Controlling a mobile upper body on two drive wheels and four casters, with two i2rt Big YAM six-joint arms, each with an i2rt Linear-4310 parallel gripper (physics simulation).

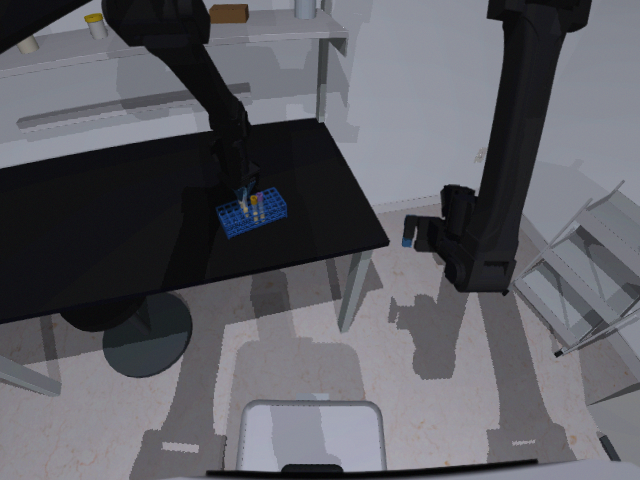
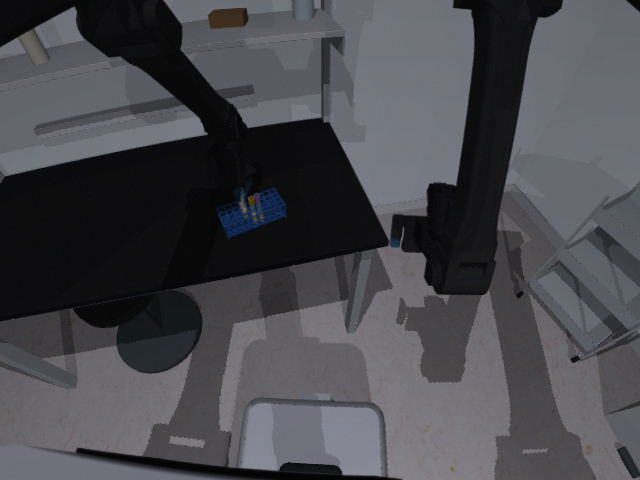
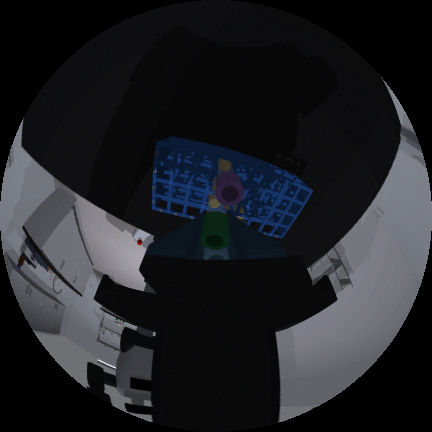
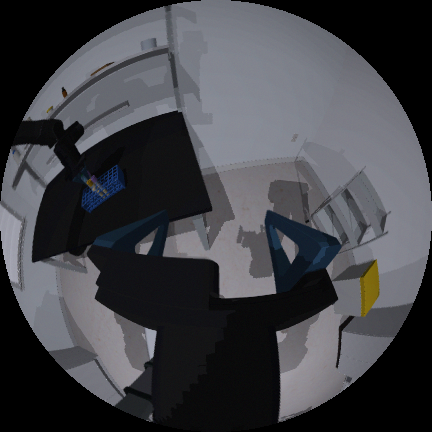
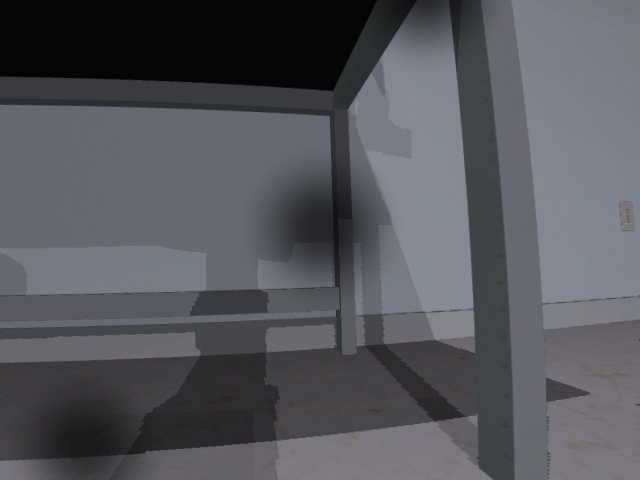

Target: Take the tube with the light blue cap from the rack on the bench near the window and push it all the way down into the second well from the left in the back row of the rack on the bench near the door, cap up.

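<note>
A blue rack stands on the black bench. A tube with a yellow cap and one with a purple cap stand in it. My left gripper is shut on the pale-blue-capped tube, whose lower part overlaps the rack's left half. How deep it sits is unclear. A green-looking cap shows close beyond it, possibly the yellow one. My right gripper is open and empty, beyond the bench's right end.
The black bench has a grey leg at its right corner. A wall shelf hangs behind. A round stool base stands under the bench. A grey step ladder stands at the far right. Which bench this is cannot be told.
</note>
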